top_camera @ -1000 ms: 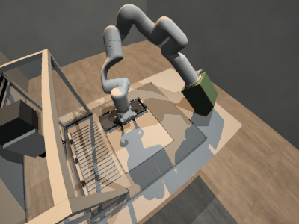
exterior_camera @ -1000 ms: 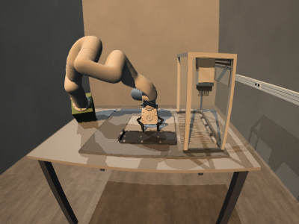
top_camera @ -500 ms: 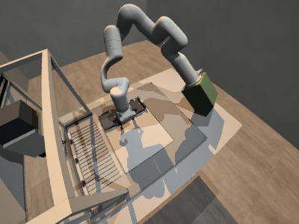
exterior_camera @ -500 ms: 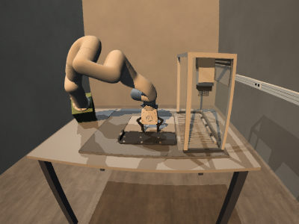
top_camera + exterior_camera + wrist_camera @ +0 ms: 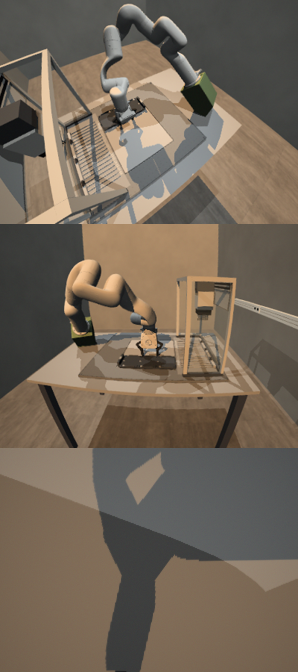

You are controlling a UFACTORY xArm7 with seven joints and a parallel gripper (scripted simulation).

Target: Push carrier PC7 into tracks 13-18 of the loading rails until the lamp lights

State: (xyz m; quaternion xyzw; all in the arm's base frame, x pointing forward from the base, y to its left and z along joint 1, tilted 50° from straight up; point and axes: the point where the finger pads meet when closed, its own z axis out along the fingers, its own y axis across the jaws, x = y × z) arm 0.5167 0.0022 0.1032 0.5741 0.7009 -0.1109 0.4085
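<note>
My hand is 80 mm to the left of the carrier PC7.
</note>
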